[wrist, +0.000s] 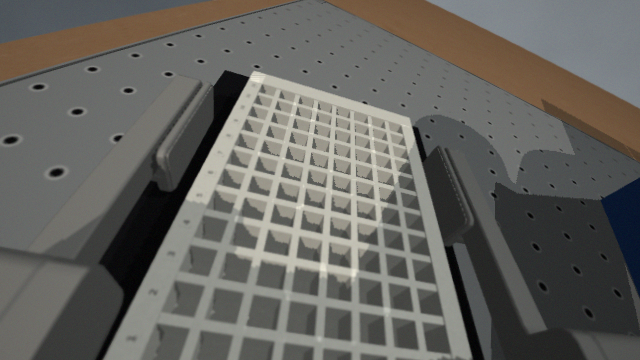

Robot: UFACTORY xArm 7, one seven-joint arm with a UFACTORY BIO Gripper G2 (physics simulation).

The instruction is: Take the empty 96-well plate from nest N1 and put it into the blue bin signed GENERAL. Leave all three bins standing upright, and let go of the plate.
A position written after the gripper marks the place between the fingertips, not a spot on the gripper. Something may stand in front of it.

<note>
In view: the gripper [328, 130] and a white 96-well plate [310, 222].
</note>
